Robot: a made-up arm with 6 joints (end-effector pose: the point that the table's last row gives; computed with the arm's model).
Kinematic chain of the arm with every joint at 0, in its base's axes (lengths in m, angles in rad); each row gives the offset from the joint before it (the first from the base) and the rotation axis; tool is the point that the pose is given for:
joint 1: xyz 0 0 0.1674 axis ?
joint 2: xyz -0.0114 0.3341 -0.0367 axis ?
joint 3: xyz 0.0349 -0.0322 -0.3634 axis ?
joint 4: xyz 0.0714 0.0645 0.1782 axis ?
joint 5: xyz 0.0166 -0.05 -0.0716 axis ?
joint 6: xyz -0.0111 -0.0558 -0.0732 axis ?
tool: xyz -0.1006 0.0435 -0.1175
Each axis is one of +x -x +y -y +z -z.
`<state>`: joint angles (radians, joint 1 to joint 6).
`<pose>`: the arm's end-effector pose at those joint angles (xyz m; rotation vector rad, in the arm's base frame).
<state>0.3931 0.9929 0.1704 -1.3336 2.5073 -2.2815</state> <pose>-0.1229 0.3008 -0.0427 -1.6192 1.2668 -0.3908</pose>
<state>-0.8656 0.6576 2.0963 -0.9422 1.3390 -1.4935</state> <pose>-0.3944 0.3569 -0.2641 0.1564 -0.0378 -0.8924</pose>
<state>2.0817 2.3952 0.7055 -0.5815 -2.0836 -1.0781</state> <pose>0.2311 0.5576 0.1630 -1.2723 1.6179 -1.6009</pose>
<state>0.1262 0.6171 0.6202 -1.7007 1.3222 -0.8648</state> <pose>-0.0500 0.3111 -0.3322 -0.6777 -0.0155 -1.3829</pose>
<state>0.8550 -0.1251 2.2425 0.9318 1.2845 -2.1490</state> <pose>0.5349 0.2443 0.2339 0.0923 2.9364 0.2854</pose>
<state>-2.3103 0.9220 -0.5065 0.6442 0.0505 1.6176</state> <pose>-0.4479 0.2131 0.4460 -2.2120 1.3915 -0.2777</pose>
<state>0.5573 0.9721 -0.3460 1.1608 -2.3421 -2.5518</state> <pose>0.1041 0.0856 0.0500 2.1968 0.9637 1.2654</pose>
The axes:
joint 1: -y
joint 2: -z
joint 3: +x
joint 4: +z
joint 5: -y
joint 6: -z

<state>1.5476 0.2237 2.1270 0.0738 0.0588 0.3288</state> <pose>0.3303 0.3524 0.1982 1.8905 -0.8483 1.3371</pose>
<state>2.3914 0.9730 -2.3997 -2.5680 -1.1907 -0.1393</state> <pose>0.4341 0.0765 0.6763 -1.1462 1.3747 1.4866</pose>
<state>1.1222 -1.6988 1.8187 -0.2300 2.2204 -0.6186</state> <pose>0.5225 0.6585 -0.0002 0.9816 -1.6105 0.6986</pose>
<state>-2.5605 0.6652 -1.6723 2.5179 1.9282 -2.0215</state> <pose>-0.5109 0.3672 0.7529 2.3580 0.2417 -0.1411</pose>
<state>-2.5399 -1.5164 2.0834 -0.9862 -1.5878 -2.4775</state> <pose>-0.2958 0.1680 0.3860 -0.3636 0.7197 2.3912</pose>
